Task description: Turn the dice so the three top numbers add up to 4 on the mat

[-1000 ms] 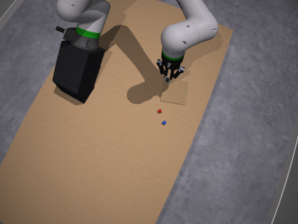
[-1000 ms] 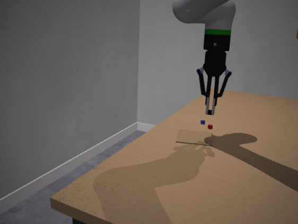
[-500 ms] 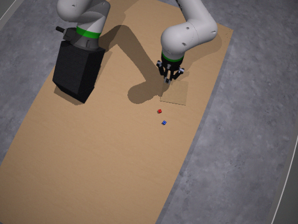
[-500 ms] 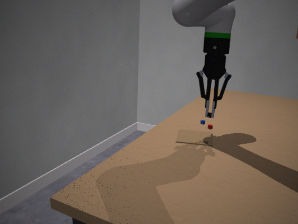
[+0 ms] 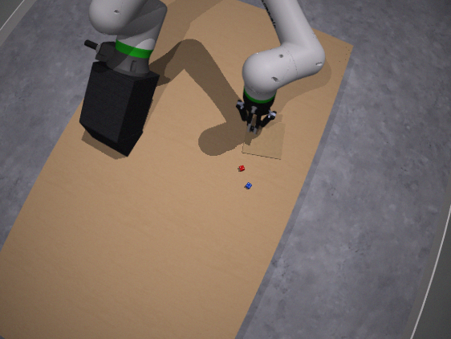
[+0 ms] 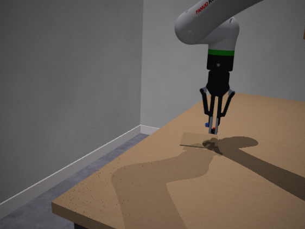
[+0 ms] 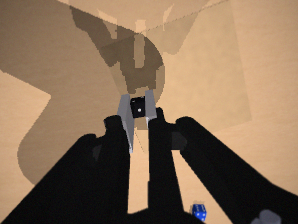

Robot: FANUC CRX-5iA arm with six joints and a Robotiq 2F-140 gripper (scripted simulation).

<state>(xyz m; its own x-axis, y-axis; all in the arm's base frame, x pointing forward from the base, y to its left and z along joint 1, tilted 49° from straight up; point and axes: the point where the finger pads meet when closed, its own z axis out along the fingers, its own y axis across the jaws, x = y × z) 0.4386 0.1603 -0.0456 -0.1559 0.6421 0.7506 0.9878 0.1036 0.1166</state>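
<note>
Now: the tan mat 7 cm below my hand, 5 cm ahead of it and 1 cm to the left of it. The rest, counted from my hand: red die 14 cm to the right, 6 cm below, 3 cm ahead; blue die 18 cm to the right, 8 cm ahead, 6 cm below; black die 3 cm below.
</note>
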